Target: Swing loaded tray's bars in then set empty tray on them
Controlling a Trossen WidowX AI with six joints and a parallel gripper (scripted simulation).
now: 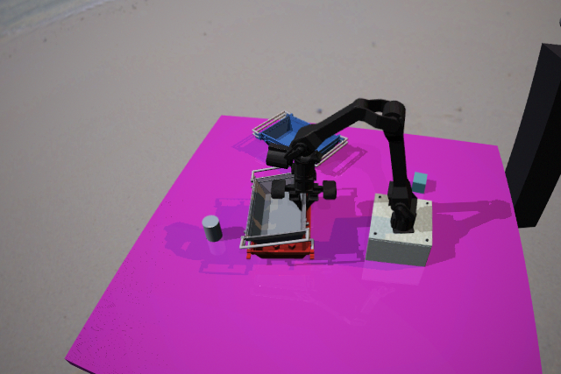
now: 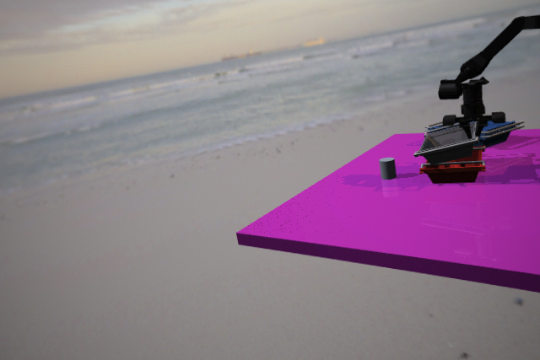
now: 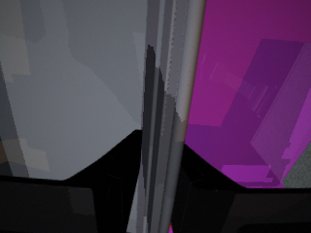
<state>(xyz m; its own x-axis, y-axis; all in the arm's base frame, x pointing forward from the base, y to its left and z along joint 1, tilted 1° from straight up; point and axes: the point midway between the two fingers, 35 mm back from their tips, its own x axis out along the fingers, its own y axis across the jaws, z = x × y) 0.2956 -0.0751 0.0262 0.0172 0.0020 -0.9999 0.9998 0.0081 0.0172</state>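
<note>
My gripper tip is now 80 mm short of the grey tray and 20 mm below it. From my gripper tip the other things lie so: grey cylinder: 290 mm ahead, 70 mm below, 20 mm to the left.
</note>
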